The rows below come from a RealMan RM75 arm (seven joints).
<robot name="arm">
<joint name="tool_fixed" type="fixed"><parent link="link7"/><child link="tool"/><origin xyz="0 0 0" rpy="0 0 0"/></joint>
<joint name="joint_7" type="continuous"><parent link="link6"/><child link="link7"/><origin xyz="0 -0.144 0" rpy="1.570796 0 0"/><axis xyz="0 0 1"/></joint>
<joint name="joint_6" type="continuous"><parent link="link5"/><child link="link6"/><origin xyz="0 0 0" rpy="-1.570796 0 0"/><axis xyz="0 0 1"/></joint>
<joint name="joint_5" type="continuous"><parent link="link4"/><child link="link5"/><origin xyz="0 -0.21 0" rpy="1.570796 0 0"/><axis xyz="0 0 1"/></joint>
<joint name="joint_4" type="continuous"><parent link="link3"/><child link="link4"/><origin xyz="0 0 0" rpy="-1.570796 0 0"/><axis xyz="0 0 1"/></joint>
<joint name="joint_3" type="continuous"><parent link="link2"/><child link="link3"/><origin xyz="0 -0.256 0" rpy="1.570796 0 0"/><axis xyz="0 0 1"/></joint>
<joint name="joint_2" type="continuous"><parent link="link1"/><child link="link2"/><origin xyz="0 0 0" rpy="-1.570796 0 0"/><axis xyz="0 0 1"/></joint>
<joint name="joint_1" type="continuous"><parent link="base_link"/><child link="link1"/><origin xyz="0 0 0.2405" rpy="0 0 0"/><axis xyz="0 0 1"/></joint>
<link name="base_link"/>
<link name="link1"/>
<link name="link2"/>
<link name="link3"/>
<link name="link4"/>
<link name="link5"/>
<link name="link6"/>
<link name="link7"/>
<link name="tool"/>
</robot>
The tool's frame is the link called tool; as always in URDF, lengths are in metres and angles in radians. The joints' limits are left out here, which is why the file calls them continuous.
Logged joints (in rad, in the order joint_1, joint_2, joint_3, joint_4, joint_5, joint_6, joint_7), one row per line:
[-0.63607 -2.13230 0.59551 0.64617 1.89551 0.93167 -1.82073]
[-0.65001 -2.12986 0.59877 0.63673 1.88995 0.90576 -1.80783]
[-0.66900 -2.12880 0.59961 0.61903 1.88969 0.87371 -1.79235]
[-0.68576 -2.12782 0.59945 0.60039 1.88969 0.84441 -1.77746]
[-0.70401 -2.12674 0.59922 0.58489 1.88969 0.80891 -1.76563]
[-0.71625 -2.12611 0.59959 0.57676 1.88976 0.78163 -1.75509]
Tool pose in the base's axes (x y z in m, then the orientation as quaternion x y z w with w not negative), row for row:
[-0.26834 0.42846 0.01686 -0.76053 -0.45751 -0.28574 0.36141]
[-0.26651 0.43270 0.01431 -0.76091 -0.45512 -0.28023 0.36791]
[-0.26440 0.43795 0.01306 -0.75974 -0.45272 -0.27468 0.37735]
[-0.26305 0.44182 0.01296 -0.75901 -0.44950 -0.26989 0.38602]
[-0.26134 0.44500 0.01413 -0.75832 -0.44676 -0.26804 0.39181]
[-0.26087 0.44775 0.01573 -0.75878 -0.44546 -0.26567 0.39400]
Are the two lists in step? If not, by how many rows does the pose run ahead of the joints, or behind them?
The pose runs 2 rows ahead of the joints: the pose in row i belongs to the joints in row i + 2.
